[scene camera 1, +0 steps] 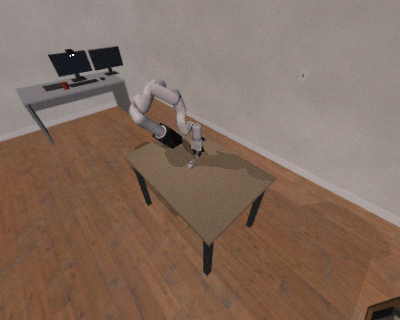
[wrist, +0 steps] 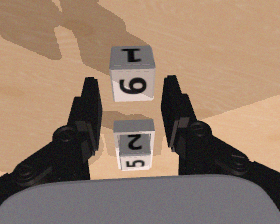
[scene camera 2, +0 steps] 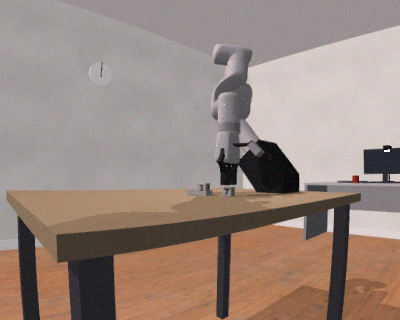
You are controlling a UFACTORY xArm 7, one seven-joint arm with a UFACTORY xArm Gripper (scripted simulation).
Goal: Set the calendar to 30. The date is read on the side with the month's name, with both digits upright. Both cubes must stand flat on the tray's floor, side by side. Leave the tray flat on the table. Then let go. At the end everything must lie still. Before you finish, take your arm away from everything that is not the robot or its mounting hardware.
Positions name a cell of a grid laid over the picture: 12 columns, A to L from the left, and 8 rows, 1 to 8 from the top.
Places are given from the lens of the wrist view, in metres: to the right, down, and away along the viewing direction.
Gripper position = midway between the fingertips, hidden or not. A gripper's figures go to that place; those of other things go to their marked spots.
gripper (wrist: F4): -0.01, -0.01, 0.14
number cube (wrist: F6): -0.01, 0.04, 0.19
number cube (wrist: F3): -0.01, -0.03, 0.13
